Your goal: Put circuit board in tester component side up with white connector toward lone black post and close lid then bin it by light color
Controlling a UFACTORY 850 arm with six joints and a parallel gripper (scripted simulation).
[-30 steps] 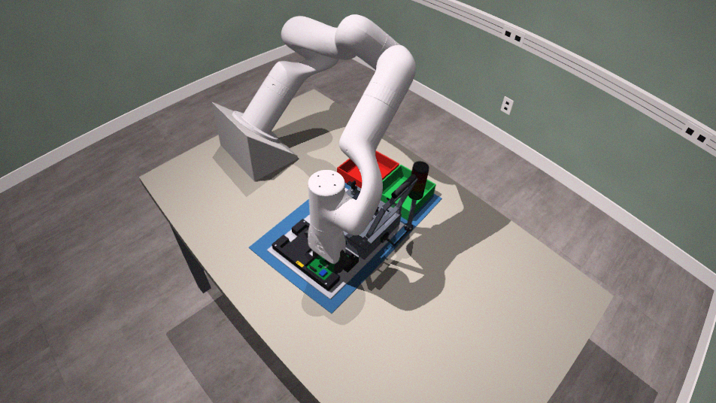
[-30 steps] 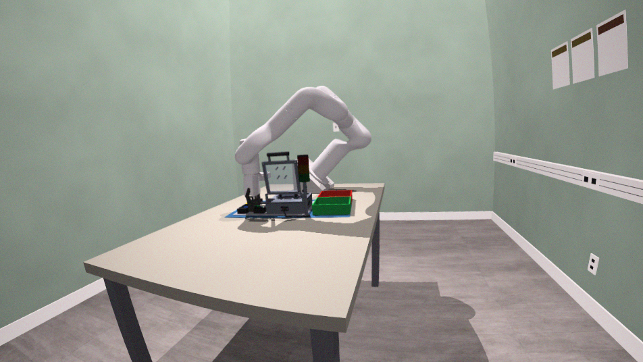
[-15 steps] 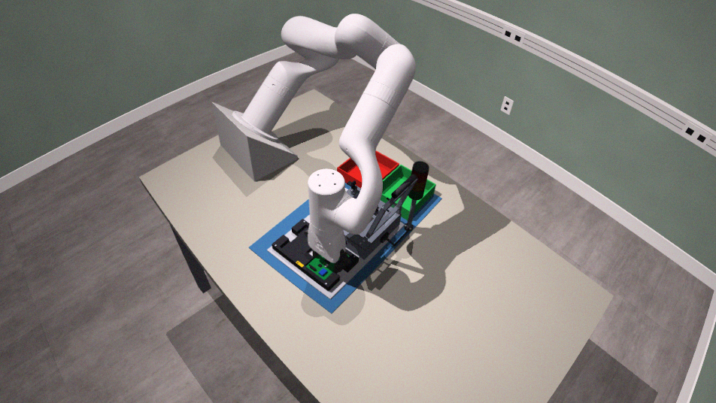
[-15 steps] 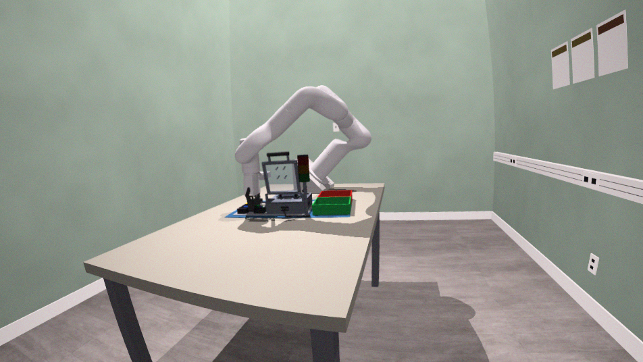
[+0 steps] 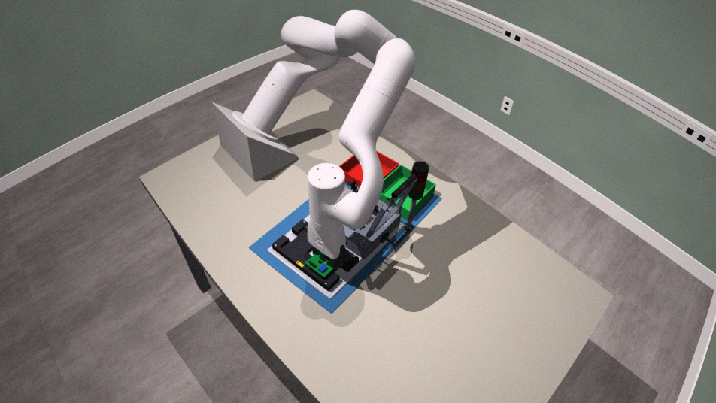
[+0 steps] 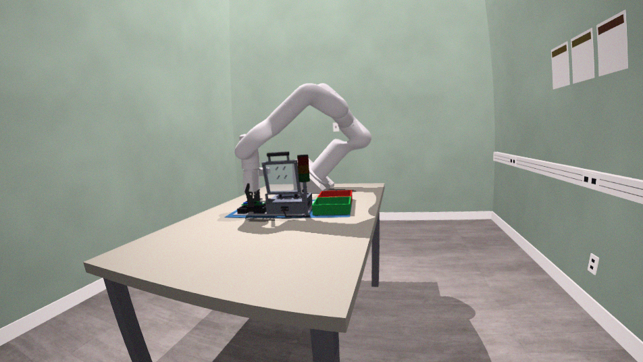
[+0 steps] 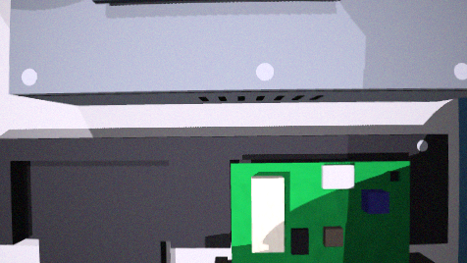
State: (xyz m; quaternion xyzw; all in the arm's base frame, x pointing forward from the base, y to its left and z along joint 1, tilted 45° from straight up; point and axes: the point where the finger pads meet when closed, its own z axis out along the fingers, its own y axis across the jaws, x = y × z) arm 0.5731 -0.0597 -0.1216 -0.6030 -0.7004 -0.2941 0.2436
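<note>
The black latch part is 14 cm behind my hand, 21 cm to the left of it and 4 cm above it. Round my hand: green bin (5 cm behind, 37 cm to the left, 3 cm below); lid (6 cm ahead, 18 cm to the left, 14 cm above); green circuit board (right at my hand).
</note>
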